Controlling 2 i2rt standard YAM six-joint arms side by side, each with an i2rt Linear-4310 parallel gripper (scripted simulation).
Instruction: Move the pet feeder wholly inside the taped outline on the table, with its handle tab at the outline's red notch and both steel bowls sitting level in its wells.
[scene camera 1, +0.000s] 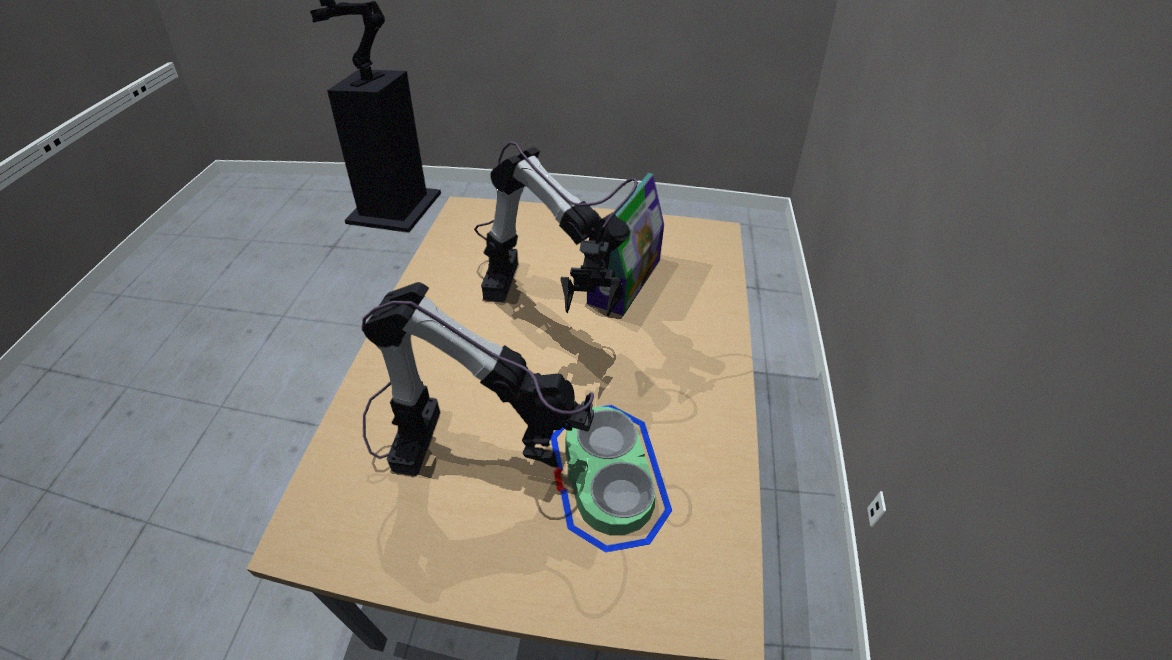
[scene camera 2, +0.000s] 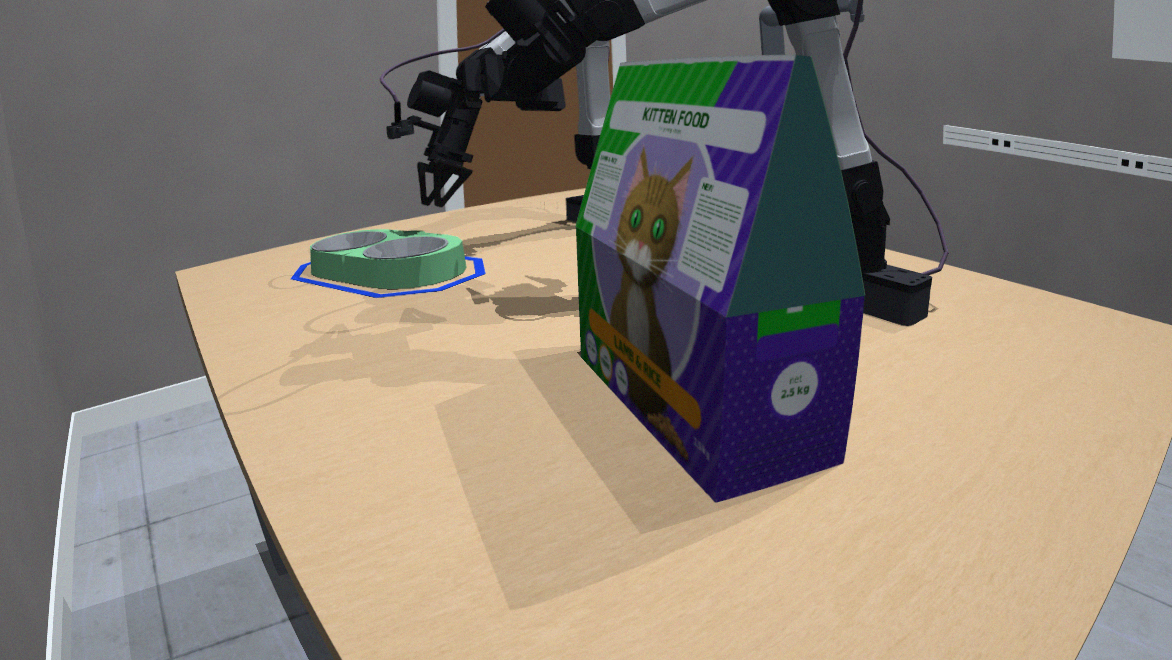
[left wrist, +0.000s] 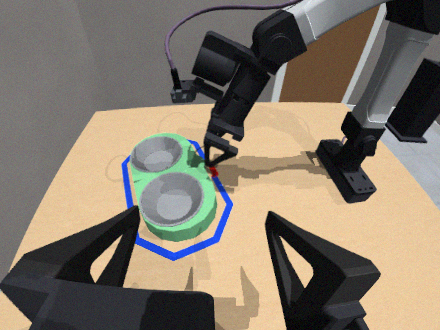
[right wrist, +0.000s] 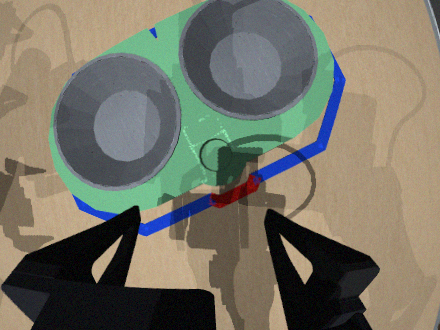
Labels:
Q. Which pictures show the green pet feeder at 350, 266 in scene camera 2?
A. Scene camera 1, scene camera 2, the left wrist view and the right wrist view: all of them.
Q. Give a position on a steel bowl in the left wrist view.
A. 170, 198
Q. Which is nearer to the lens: the green pet feeder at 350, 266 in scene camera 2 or the steel bowl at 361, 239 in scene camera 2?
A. The green pet feeder.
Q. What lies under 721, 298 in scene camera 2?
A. A kitten food box.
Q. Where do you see my left gripper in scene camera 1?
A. At 587, 313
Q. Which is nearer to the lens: the green pet feeder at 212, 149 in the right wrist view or the steel bowl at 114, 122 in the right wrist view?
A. The green pet feeder.

